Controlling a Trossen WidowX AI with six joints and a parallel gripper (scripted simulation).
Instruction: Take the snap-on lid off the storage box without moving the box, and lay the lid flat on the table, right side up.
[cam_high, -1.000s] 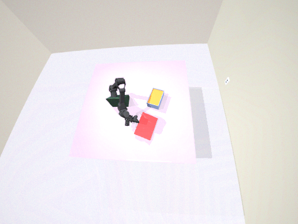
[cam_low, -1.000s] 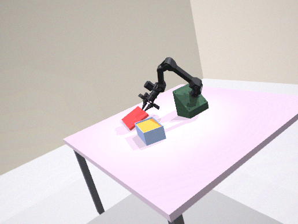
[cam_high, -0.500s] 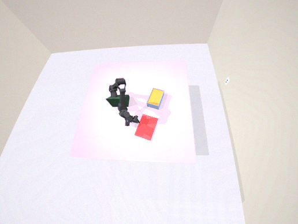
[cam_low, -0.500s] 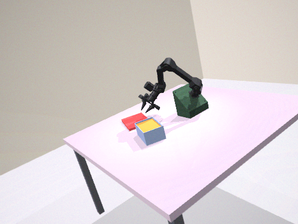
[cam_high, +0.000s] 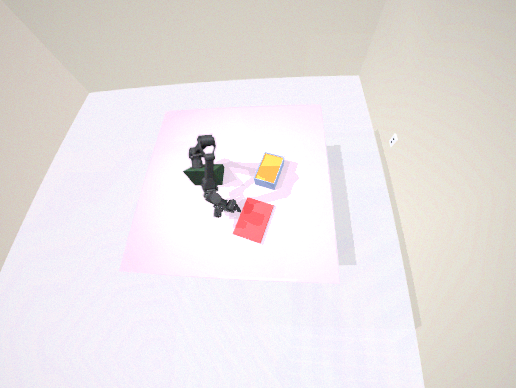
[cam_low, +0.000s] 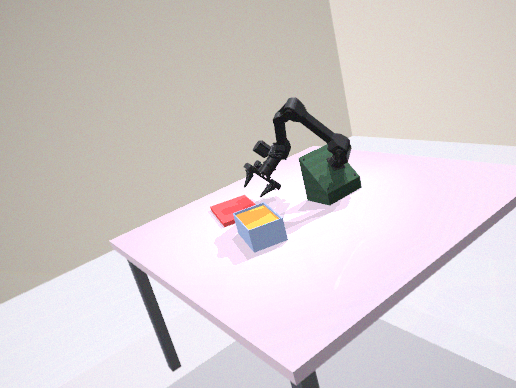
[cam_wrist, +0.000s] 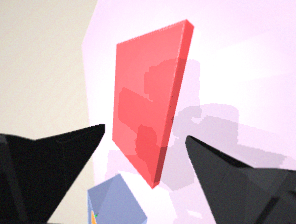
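My gripper tip is 100 mm short of the red lid, 20 mm to the left of it and 50 mm above it. Round my gripper tip: light blue storage box (150 mm ahead, 310 mm to the left, 20 mm below).
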